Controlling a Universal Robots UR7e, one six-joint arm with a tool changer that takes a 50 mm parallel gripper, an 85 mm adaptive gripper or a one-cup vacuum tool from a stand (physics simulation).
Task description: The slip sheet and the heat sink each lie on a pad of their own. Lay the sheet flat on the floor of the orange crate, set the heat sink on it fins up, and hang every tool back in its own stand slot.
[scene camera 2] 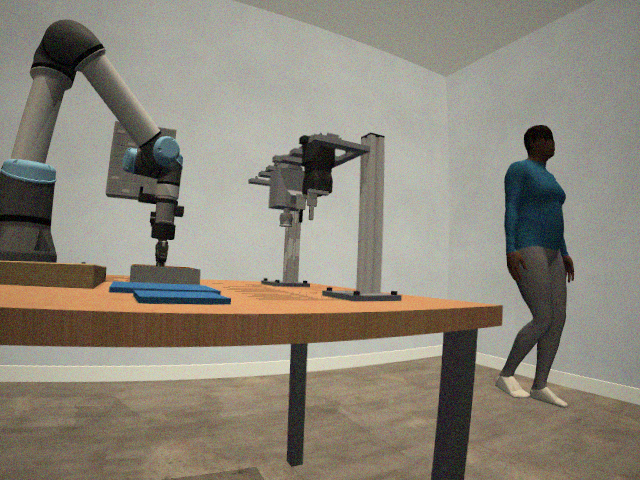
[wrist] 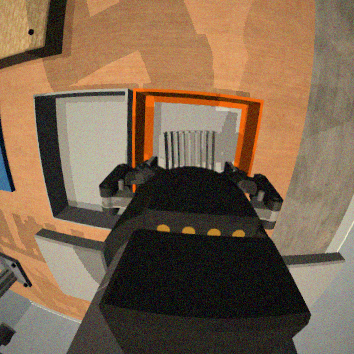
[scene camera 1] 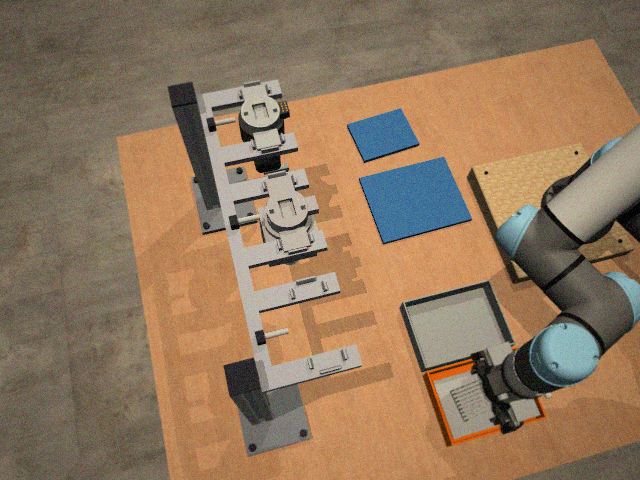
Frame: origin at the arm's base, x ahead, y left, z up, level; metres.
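Where they show: hand at its tool point: [scene camera 2: 164,218]; arm's base at its link origin: [scene camera 2: 21,262].
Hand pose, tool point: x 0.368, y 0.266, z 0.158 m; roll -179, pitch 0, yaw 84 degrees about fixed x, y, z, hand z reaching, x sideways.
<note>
Things, the pixels of their top centre, and the offset from my tool point. "pt": a spot on its surface instead.
- heat sink at its top centre: [wrist: 189,175] [scene camera 1: 484,394] dx +0.003, dy -0.001, dz -0.160 m
- pale slip sheet at its top centre: [wrist: 192,165] [scene camera 1: 482,398] dx +0.000, dy +0.003, dz -0.190 m
- vacuum tool at its top centre: [scene camera 1: 286,200] [scene camera 2: 290,155] dx +0.256, dy -0.355, dz +0.169 m
- small blue pad at a spot on its surface: [scene camera 1: 382,135] pt dx -0.071, dy -0.610, dz -0.185 m
- large blue pad at a spot on its surface: [scene camera 1: 415,200] pt dx -0.068, dy -0.428, dz -0.185 m
The heat sink [scene camera 1: 467,400] [wrist: 190,149] stands fins up inside the orange crate [scene camera 1: 439,410] [wrist: 200,95]. A pale slip sheet [wrist: 175,117] appears to lie flat under it; its edges are hard to tell from the crate floor. The arm carries the adaptive gripper [scene camera 1: 493,395] [scene camera 2: 161,258] [wrist: 191,165]. It is open, its fingers low over the crate, spread wider than the heat sink, with a gap on either side. The parallel gripper [scene camera 1: 260,114] [scene camera 2: 316,170] and the vacuum tool [scene camera 1: 286,209] [scene camera 2: 284,193] hang in the tool stand [scene camera 1: 242,279] [scene camera 2: 371,217]; its near slot is empty.
A grey crate [scene camera 1: 413,335] [scene camera 2: 165,274] [wrist: 47,150] adjoins the orange one. The small blue pad [scene camera 1: 382,135] and the large blue pad [scene camera 1: 415,200] are bare. The arm's wooden base block [scene camera 1: 509,191] [scene camera 2: 51,273] is at the right. A person [scene camera 2: 535,206] stands beyond the table.
</note>
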